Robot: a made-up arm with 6 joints. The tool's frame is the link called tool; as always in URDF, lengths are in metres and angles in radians. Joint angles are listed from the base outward.
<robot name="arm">
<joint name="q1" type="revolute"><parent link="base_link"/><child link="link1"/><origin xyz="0.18 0.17 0.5" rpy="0.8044 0.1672 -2.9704"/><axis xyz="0 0 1"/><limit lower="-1.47" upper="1.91"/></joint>
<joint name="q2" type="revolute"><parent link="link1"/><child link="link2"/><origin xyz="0.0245 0.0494 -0.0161" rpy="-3.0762 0.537 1.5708"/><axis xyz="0 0 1"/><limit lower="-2.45" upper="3.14"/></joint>
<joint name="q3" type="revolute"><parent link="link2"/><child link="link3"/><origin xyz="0.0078 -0.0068 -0.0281" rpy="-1.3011 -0.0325 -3.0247"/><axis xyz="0 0 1"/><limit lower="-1.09" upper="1.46"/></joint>
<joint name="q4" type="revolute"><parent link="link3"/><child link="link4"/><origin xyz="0.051 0.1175 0" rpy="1.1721 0.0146 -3.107"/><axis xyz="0 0 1"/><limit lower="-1.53" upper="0.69"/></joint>
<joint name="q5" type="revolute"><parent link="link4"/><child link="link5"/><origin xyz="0.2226 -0.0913 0.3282" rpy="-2.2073 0.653 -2.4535"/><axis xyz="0 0 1"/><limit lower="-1.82" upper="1.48"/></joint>
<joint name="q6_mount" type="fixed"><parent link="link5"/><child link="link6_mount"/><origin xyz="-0.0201 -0.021 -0.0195" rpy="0 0 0"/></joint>
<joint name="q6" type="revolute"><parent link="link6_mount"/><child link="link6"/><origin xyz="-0.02 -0.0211 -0.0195" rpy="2.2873 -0.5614 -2.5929"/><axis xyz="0 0 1"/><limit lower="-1.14" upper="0.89"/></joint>
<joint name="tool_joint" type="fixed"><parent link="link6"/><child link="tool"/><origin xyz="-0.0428 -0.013 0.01" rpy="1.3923 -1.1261 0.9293"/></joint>
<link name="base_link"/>
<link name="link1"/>
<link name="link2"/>
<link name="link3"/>
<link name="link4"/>
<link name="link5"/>
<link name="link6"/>
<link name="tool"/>
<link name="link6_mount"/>
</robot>
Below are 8 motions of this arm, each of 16 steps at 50 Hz.
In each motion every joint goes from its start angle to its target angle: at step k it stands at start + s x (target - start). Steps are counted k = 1, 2, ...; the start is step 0. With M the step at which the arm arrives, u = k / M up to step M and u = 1 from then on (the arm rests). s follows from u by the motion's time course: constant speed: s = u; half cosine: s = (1 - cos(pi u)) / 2; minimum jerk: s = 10 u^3 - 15 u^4 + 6 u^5.
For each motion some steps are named. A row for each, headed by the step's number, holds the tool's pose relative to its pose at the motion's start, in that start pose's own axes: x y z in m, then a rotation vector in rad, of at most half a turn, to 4 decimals.
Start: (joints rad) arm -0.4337 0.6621 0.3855 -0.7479 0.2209 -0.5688
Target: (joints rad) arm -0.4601 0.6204 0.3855 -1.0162 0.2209 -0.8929
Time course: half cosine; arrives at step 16
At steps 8, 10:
8: -0.0188 -0.0109 0.0073 -0.2213 -0.0511 -0.1083
10: -0.0264 -0.0149 0.0105 -0.3076 -0.0671 -0.1480

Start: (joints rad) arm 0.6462 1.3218 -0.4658 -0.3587 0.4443 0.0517
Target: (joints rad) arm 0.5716 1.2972 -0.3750 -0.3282 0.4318 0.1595
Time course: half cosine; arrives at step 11
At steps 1, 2, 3, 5, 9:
1: 0.0011 -0.0011 -0.0005 0.0039 0.0034 -0.0006
2: 0.0042 -0.0042 -0.0020 0.0152 0.0134 -0.0023
3: 0.0090 -0.0093 -0.0045 0.0331 0.0290 -0.0050
5: 0.0219 -0.0232 -0.0116 0.0827 0.0716 -0.0130
9: 0.0455 -0.0505 -0.0267 0.1795 0.1514 -0.0299

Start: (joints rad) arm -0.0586 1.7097 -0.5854 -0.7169 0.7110 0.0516
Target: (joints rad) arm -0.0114 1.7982 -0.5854 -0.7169 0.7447 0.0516
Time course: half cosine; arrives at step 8
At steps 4, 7, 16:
4: -0.0005 0.0077 0.0018 -0.0279 -0.0155 -0.0102
7: -0.0010 0.0145 0.0033 -0.0537 -0.0299 -0.0197
16: -0.0011 0.0151 0.0034 -0.0558 -0.0311 -0.0205

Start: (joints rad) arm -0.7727 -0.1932 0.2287 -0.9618 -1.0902 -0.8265
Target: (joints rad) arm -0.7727 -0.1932 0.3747 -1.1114 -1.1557 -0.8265
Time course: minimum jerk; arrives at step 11
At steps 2, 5, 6, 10, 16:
2: 0.0013 -0.0016 0.0002 0.0057 0.0070 0.0003
5: 0.0125 -0.0146 0.0018 0.0525 0.0653 0.0027
6: 0.0178 -0.0204 0.0025 0.0735 0.0923 0.0038
10: 0.0310 -0.0337 0.0042 0.1233 0.1581 0.0061
16: 0.0312 -0.0339 0.0042 0.1241 0.1592 0.0061

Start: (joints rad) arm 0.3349 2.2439 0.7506 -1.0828 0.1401 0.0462
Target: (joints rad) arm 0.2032 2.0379 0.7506 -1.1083 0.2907 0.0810
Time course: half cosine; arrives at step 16
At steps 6, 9, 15, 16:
6: 0.0061 0.0175 0.0010 -0.0240 -0.0325 0.0129
9: 0.0118 0.0335 0.0012 -0.0451 -0.0626 0.0269
15: 0.0196 0.0545 0.0008 -0.0714 -0.1029 0.0490
16: 0.0198 0.0551 0.0007 -0.0720 -0.1039 0.0496

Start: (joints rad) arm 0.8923 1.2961 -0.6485 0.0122 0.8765 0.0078
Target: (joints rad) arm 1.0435 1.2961 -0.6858 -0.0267 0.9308 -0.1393
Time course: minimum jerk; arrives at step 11
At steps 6, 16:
6: -0.0217 0.0374 0.0275 -0.1026 -0.1414 0.0577
16: -0.0400 0.0623 0.0463 -0.1708 -0.2466 0.0933

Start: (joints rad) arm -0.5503 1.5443 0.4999 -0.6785 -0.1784 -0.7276
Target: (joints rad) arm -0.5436 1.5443 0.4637 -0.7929 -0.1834 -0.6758
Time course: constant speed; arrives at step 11
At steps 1, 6, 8, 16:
1: -0.0036 0.0005 0.0018 -0.0013 0.0023 -0.0100
6: -0.0214 0.0034 0.0109 -0.0067 0.0129 -0.0605
8: -0.0286 0.0048 0.0145 -0.0086 0.0168 -0.0809
16: -0.0394 0.0071 0.0197 -0.0109 0.0221 -0.1117

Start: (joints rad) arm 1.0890 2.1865 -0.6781 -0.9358 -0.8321 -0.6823
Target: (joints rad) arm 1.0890 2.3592 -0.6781 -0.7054 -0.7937 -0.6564
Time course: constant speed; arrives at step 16
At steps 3, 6, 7, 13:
3: 0.0148 0.0028 0.0081 -0.0096 0.0190 0.0204
6: 0.0299 0.0056 0.0156 -0.0181 0.0383 0.0411
7: 0.0350 0.0065 0.0180 -0.0207 0.0448 0.0481
13: 0.0663 0.0119 0.0308 -0.0338 0.0841 0.0903

